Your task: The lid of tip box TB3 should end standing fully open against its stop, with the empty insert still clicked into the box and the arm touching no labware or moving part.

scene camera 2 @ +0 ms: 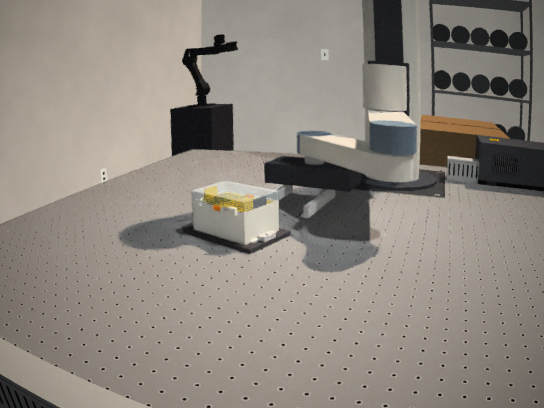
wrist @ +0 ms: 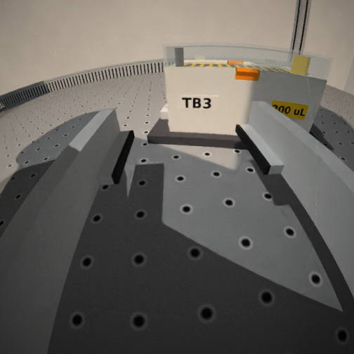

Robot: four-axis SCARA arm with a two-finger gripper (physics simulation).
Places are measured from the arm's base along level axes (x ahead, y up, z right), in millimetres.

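Pixels of known places: gripper, fingertip midpoint: (scene camera 2: 281, 209); arm's base, link origin: (scene camera 2: 391, 182).
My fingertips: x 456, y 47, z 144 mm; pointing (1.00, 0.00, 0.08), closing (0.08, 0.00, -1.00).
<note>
Ahead of a thing's pixels: the offset from my fingertips to its top centre. "pt": to the spot under its first point.
Tip box TB3 @[dx +59, dy +43, dz +61 mm] (scene camera 2: 220, 222) (wrist: 200, 119) is white and stands upright on a dark base plate @[pt dx +128, dy -26, dz +3 mm] (scene camera 2: 250, 248) (wrist: 195, 139). Its clear lid @[pt dx +55, dy +43, dz -2 mm] (scene camera 2: 270, 193) (wrist: 220, 52) lies closed over the top. The yellow insert @[dx +59, dy +40, dz +61 mm] (scene camera 2: 232, 201) shows through it. An orange tab @[pt dx +97, dy +22, dz +73 mm] (scene camera 2: 217, 208) (wrist: 247, 74) sits at the rim. My gripper (scene camera 2: 293, 203) (wrist: 184, 117) is shut on nothing, with a wide gap between its fingers even so. It is low beside the box, fingers pointing towards it. In the wrist view the right finger overlaps the box's lower right; contact is unclear.
The SCARA arm (scene camera 2: 345, 154) reaches in from its column at the right. A brown carton (scene camera 2: 450, 145), a dark instrument @[pt dx -490, dy +36, dz -493 mm] (scene camera 2: 512, 162) and a shelf rack (scene camera 2: 480, 49) stand behind it. A black pedestal (scene camera 2: 200, 130) with a small black arm (scene camera 2: 199, 80) stands at the back left.
</note>
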